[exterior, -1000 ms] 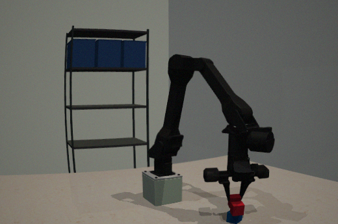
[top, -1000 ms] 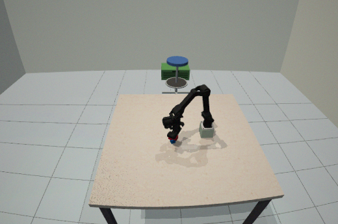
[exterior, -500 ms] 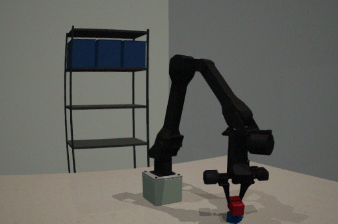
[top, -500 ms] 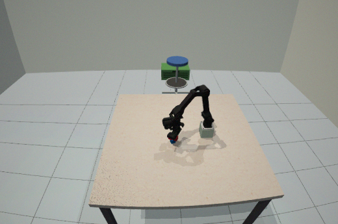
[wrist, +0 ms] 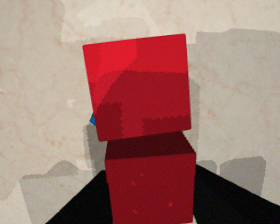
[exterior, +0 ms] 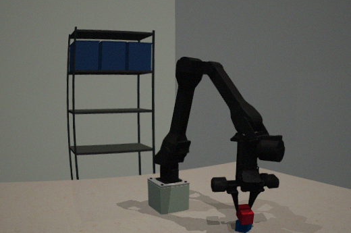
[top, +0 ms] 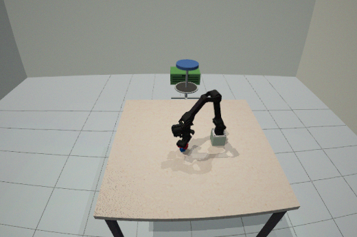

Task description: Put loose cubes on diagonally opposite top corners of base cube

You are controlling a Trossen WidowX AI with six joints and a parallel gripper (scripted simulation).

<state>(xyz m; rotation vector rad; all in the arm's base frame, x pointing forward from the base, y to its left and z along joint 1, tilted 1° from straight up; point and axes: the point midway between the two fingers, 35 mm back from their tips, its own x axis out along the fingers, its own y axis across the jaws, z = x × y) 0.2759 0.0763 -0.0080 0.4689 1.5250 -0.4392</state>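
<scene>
The blue base cube is 4 cm below my gripper tip, 2 cm ahead of it and 1 cm to the right of it.
</scene>
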